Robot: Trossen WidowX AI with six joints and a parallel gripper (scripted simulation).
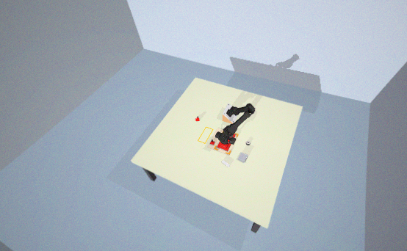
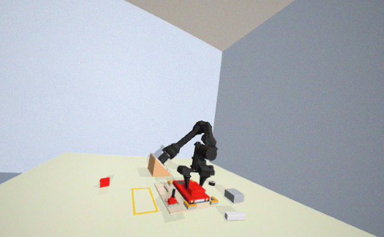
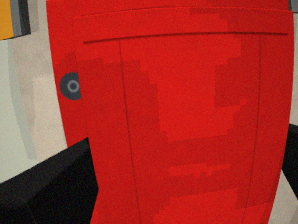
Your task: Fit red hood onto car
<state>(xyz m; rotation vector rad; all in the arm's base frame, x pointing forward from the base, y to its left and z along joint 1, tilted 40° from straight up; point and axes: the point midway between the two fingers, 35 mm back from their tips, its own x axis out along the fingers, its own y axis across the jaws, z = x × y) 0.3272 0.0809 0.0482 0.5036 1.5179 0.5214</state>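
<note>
Now: the red hood right at my gripper tip. Round my gripper tip: small black cylinder (20 cm to the left, 11 cm behind, 3 cm below); then pale grey bar (18 cm ahead, 9 cm to the left, 3 cm below); then grey engine block (1 cm below).
</note>
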